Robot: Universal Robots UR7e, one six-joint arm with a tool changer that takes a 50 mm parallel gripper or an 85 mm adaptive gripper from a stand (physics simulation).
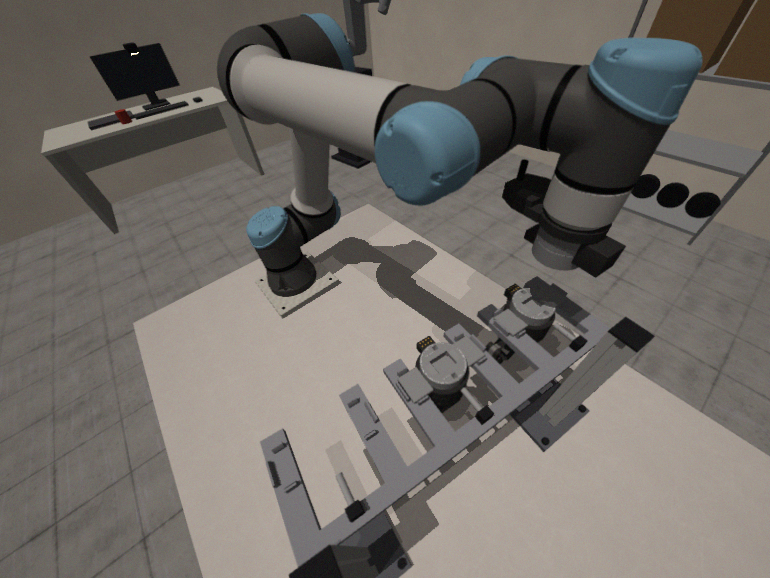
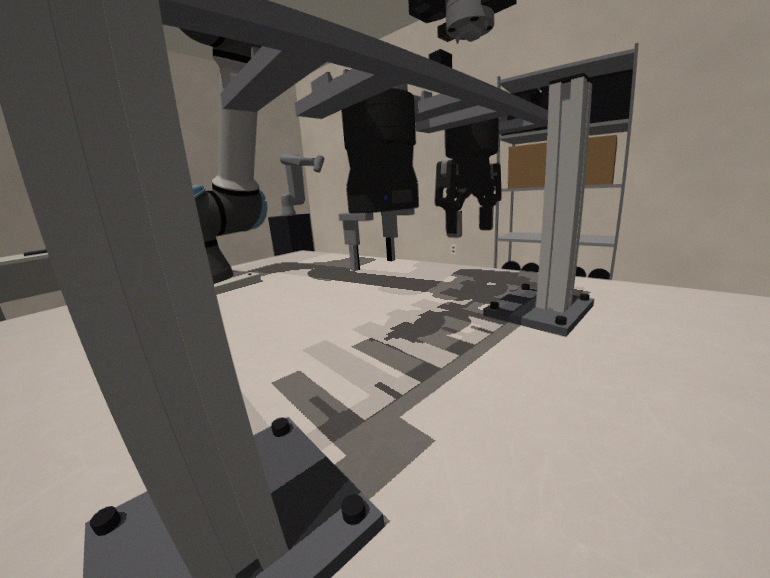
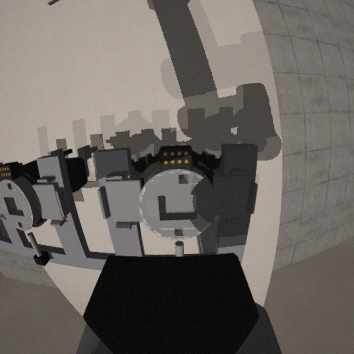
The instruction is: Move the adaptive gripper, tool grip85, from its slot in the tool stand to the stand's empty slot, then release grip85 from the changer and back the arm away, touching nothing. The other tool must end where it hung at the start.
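Frame: origin at the arm's base, x ahead, y left, z up, level; millimetres.
Seen in the pictures: hand, its tool point: [image 2: 470, 29]; arm's base, origin of its link: [image 1: 293, 279].
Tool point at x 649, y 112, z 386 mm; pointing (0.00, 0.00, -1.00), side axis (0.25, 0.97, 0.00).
Offsets run from my tool point to a thing's top centre. "spot": to the spot under its first point.
The adaptive gripper grip85 [image 2: 470, 222] hangs upright in the stand's far slot, fingers apart with nothing between them. Its round top plate @(spot: 4 mm ahead, 1 mm right, 113 mm down) [image 1: 533, 309] [image 3: 172, 202] faces up, uncovered, between two fork arms. The arm's changer [image 1: 556, 251] [image 2: 470, 23] carries no tool and is above that plate with a visible gap. The other tool, the parallel gripper, hangs in the middle slot; its black body @(spot: 29 mm back, 201 mm right, 177 mm down) [image 2: 380, 155] and round plate @(spot: 43 mm back, 177 mm right, 113 mm down) [image 1: 442, 368] [image 3: 14, 205] show. The empty slot lies at the near left, between a left fork arm [image 1: 287, 466] and a right fork arm [image 1: 376, 435].
The stand's rear rail @(spot: 19 mm ahead, 273 mm right, 119 mm down) [image 1: 435, 461] [image 2: 373, 52] joins the fork arms. A far post @(spot: 123 mm ahead, 7 mm left, 208 mm down) [image 1: 587, 379] [image 2: 562, 199] and a near post @(spot: 18 mm ahead, 428 mm right, 236 mm down) [image 2: 143, 279] carry it. Small black-ended pins [image 1: 354, 510] [image 3: 41, 258] project at the slots. The robot's base [image 1: 292, 276] stands behind the stand.
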